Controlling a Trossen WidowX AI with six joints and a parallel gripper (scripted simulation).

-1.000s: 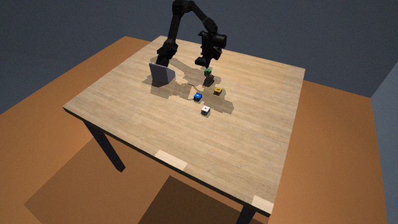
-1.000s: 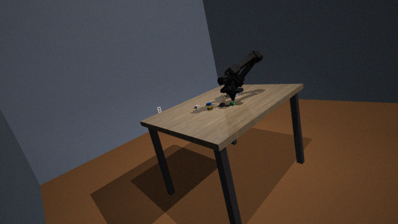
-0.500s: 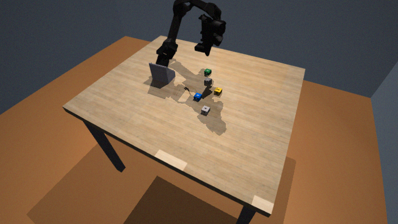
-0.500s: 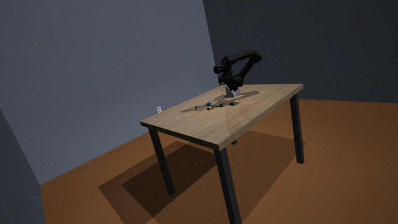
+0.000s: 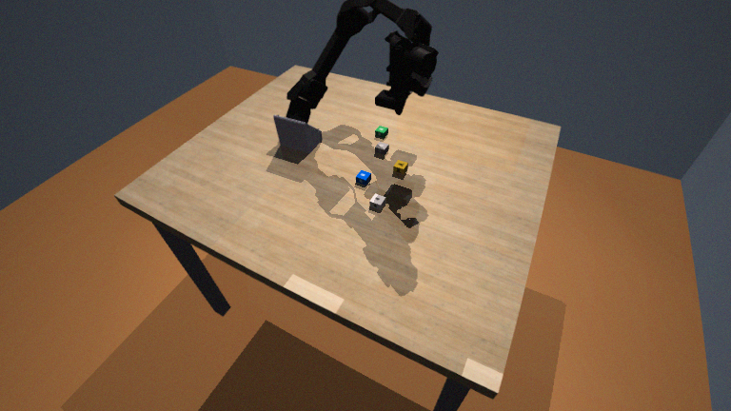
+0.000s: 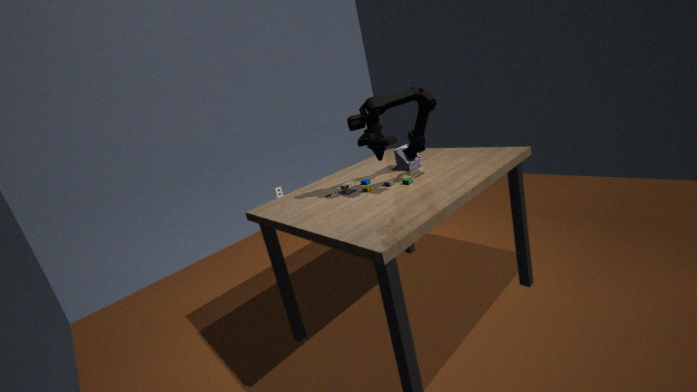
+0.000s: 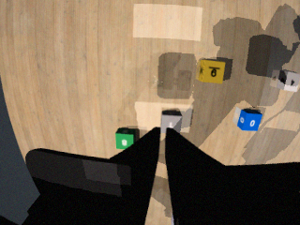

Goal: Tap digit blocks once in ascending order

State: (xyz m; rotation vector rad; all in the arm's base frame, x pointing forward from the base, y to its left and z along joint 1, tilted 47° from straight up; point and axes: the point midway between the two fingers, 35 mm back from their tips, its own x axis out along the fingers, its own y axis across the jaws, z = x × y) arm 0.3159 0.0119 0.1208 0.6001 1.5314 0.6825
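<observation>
The yellow block is 4 cm ahead of my gripper tip, 7 cm to the right of it and 12 cm below it. Also, from my gripper tip: blue block (3 cm behind, 16 cm to the right, 12 cm below); green block (9 cm behind, 6 cm to the left, 12 cm below); grey block (5 cm behind, 2 cm to the right, 12 cm below).
</observation>
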